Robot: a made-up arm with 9 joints.
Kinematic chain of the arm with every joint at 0, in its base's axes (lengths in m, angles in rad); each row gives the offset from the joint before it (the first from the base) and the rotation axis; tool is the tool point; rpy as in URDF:
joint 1: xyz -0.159 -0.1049 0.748 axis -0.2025 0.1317 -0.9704
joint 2: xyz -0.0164 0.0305 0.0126 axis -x
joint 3: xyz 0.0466 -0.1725 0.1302 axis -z
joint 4: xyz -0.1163 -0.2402 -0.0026 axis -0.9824 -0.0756 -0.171
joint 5: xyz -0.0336 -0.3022 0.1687 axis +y
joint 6: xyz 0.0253 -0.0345 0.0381 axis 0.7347 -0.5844 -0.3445
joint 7: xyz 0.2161 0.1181 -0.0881 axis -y
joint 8: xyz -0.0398 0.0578 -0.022 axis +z
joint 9: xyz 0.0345 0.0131 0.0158 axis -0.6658 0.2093 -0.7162
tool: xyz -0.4 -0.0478 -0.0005 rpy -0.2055 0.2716 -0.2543
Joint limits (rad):
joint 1: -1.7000..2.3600
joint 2: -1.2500..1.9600
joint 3: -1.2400..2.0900
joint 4: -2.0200..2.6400
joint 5: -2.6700..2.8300
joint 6: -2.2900..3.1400
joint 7: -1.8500..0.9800
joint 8: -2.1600..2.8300
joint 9: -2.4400..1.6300
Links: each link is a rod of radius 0.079 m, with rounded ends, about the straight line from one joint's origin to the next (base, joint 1, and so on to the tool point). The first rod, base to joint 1, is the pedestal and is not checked.
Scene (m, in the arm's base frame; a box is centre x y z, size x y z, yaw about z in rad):
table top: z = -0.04
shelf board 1: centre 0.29 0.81 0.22 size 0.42 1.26 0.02 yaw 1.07
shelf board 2: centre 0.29 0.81 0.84 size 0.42 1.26 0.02 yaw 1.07
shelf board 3: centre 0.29 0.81 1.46 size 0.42 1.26 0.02 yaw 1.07
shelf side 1: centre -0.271 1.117 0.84 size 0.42 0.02 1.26 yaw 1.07
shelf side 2: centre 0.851 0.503 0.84 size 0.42 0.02 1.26 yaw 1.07
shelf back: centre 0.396 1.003 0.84 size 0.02 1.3 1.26 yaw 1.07
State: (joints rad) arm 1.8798 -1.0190 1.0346 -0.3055 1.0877 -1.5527 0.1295 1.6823 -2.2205
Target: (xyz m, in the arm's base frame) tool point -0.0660 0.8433 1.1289
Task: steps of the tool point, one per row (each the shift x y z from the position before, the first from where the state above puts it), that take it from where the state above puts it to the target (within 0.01 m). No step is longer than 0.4 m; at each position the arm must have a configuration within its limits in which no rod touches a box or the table.
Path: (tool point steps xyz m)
1: -0.0664 -0.0861 0.0345
2: -0.0645 -0.1189 -0.0028
3: -0.0622 -0.1476 -0.0317
4: 0.0321 0.0675 0.3130
5: -0.0442 -0.1324 0.3369
6: 0.0403 0.1037 0.0290
7: 0.0551 0.1044 0.0006
8: 0.0720 0.0979 -0.0296

